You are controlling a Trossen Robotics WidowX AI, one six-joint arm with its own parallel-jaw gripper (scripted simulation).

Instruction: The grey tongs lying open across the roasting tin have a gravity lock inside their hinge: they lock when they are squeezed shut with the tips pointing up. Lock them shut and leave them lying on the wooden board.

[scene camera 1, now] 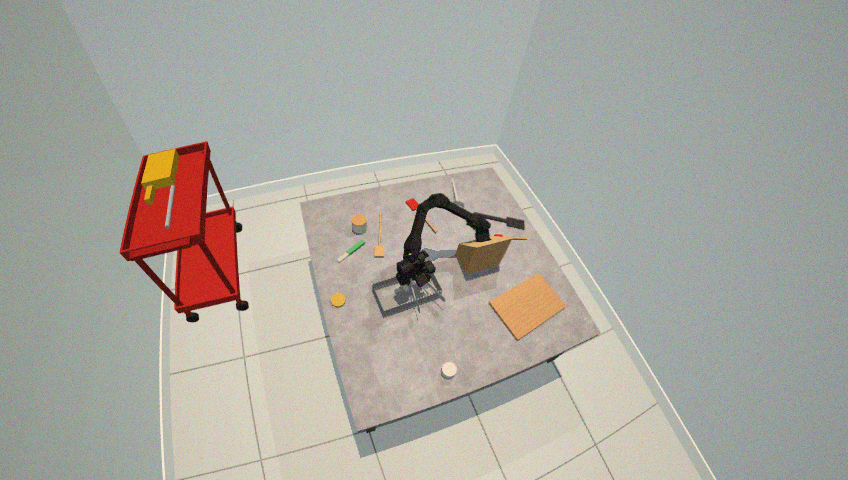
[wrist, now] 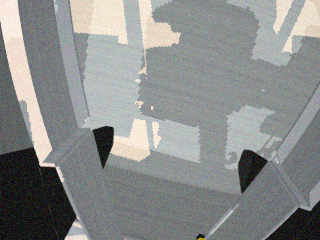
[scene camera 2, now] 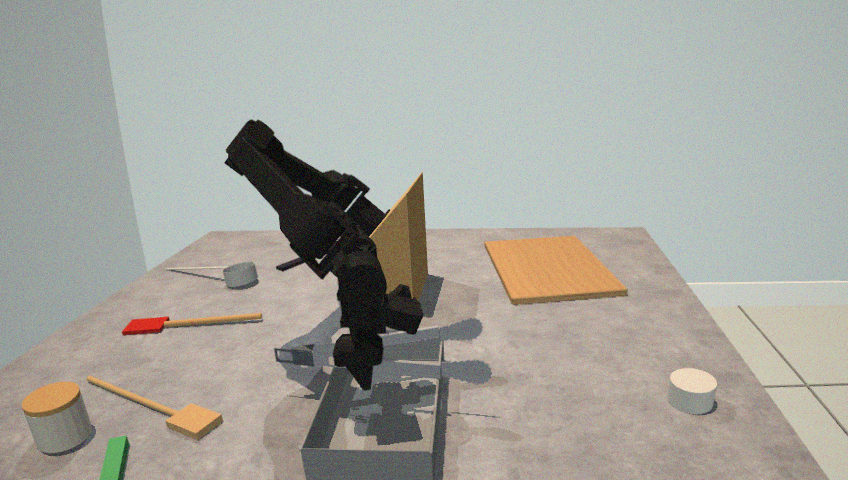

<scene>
One and the same spot on a wooden board: [scene camera 2: 536, 270] is [scene camera 1: 519, 302].
</scene>
